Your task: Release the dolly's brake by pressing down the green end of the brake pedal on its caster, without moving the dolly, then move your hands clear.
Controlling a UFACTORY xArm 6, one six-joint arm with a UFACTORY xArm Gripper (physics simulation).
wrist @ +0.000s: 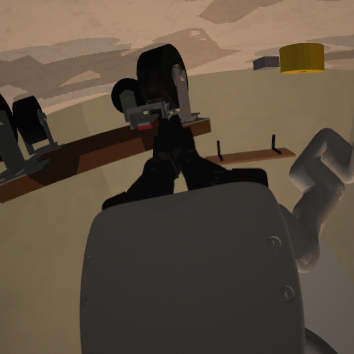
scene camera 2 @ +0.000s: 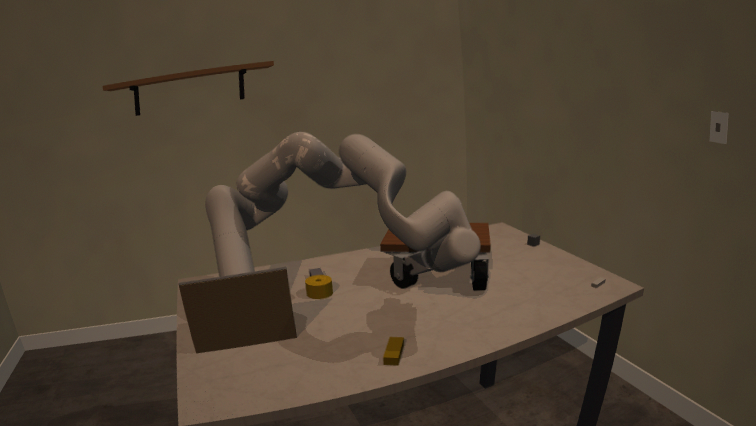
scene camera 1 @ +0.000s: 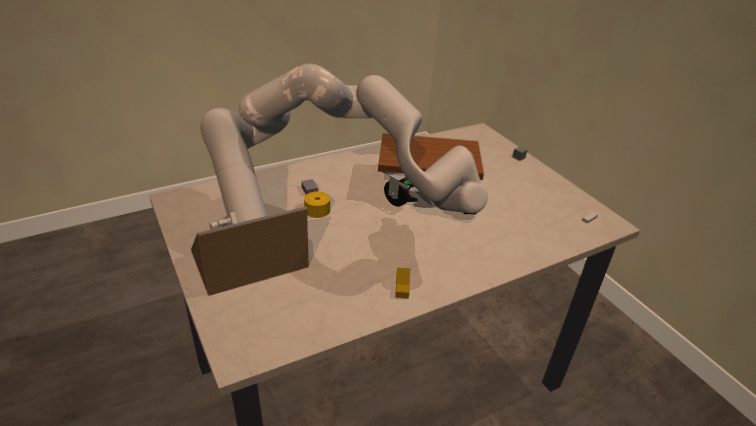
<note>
In view: my gripper (wrist: 173, 128), a brown wooden deck (scene camera 1: 425, 151) and a yellow cylinder (wrist: 305, 57).
The brown wooden deck shows as well in the wrist view (wrist: 161, 82) and in scene camera 2 (scene camera 2: 390, 244).
</note>
